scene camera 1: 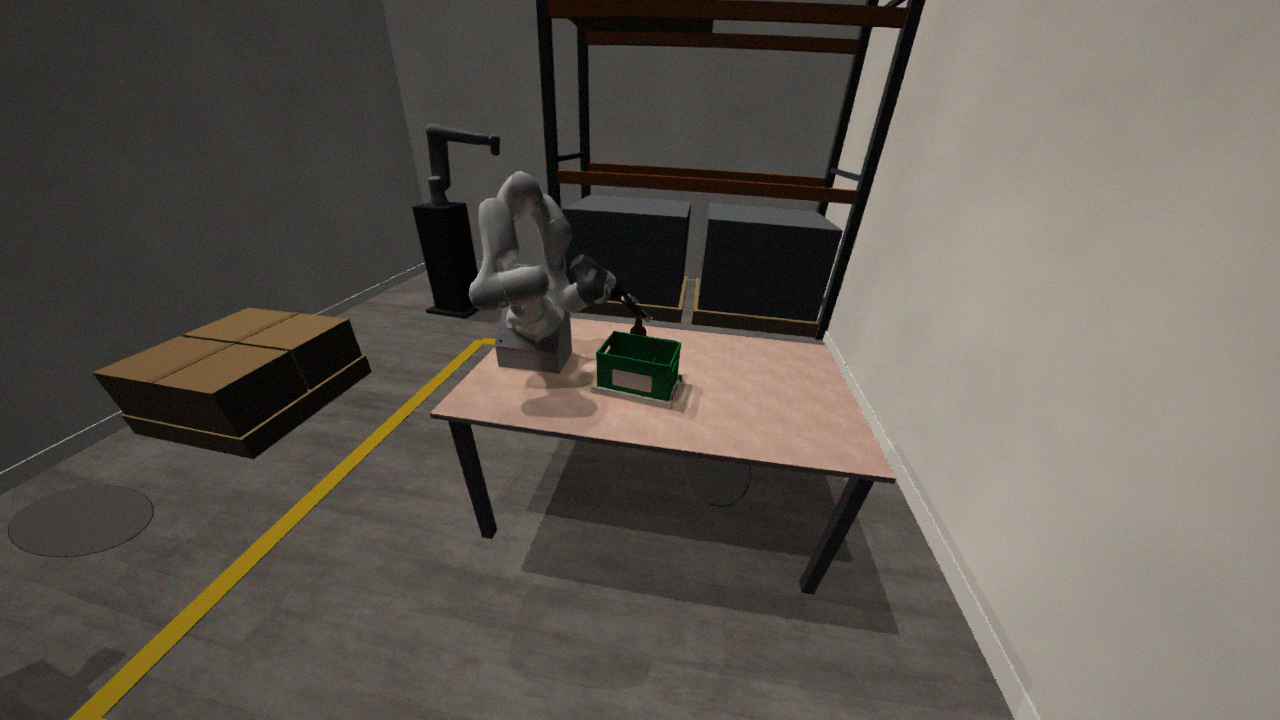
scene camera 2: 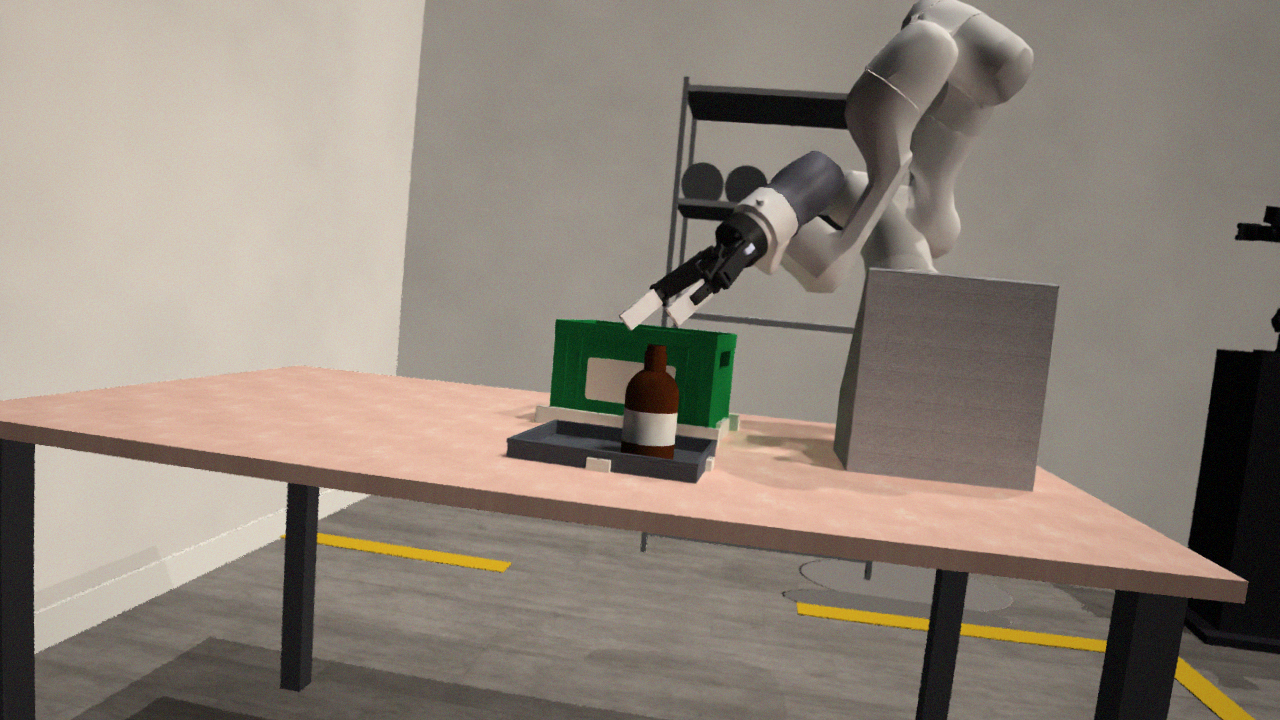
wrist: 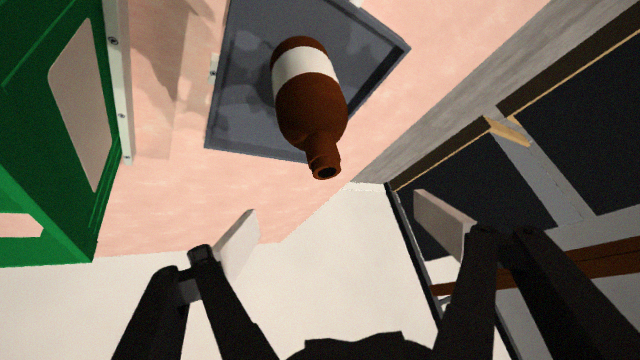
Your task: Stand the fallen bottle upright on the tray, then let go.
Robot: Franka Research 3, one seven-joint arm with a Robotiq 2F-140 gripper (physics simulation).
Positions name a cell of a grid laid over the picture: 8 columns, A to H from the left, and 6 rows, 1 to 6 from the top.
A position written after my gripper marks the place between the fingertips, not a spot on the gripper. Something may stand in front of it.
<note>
In view: my gripper (scene camera 2: E3) and a brown bottle (scene camera 2: E4).
The brown bottle is seen too in the wrist view (wrist: D2). My gripper shows as well in the wrist view (wrist: E4).
</note>
